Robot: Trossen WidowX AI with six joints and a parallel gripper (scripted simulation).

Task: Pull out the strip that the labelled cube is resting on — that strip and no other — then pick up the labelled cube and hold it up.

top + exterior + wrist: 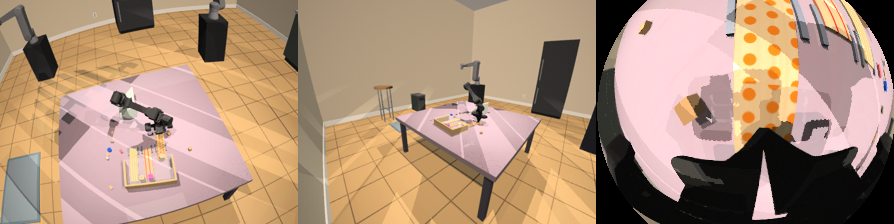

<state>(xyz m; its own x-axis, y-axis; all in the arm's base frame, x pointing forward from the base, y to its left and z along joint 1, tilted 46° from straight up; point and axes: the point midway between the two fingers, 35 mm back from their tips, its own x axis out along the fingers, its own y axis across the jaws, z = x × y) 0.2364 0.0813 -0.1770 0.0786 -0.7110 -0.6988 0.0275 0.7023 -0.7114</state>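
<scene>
Right now the orange-dotted strip is 100 mm ahead of my gripper tip and 10 mm to the right of it. Also, from my gripper tip: blue disc 90 mm ahead, 370 mm to the right.
</scene>
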